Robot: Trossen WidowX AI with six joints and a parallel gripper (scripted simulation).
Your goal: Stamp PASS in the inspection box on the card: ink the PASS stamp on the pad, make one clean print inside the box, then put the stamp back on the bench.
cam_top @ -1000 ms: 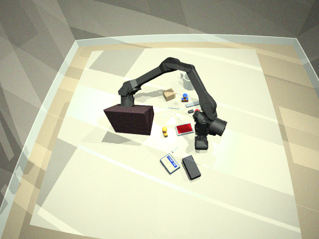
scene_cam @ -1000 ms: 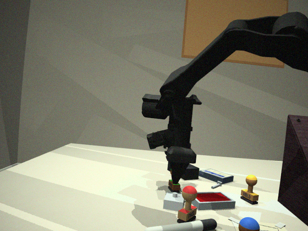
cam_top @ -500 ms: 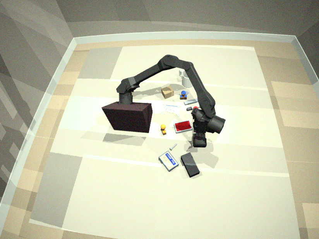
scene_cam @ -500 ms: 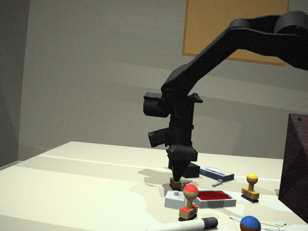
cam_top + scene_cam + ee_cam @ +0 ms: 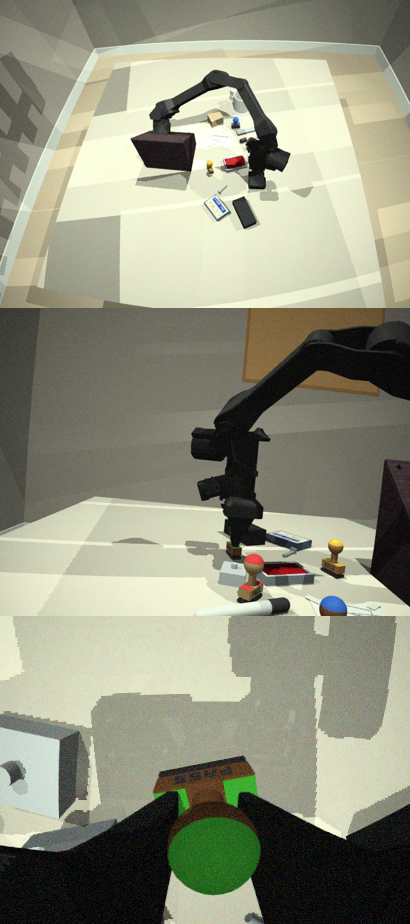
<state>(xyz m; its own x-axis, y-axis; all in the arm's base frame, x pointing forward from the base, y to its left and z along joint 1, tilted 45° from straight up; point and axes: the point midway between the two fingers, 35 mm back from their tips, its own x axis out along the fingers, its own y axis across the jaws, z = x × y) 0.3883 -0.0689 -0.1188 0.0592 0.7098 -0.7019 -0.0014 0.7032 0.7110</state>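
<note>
The red ink pad lies 80 mm behind my gripper tip, 70 mm to the left of it and 30 mm below it. The rest, counted from my gripper tip: bolt 130 mm behind, 60 mm to the right, 30 mm below; then green-knobbed stamp right at my gripper tip; then grey block 90 mm to the left, 10 mm below, 10 mm ahead.
</note>
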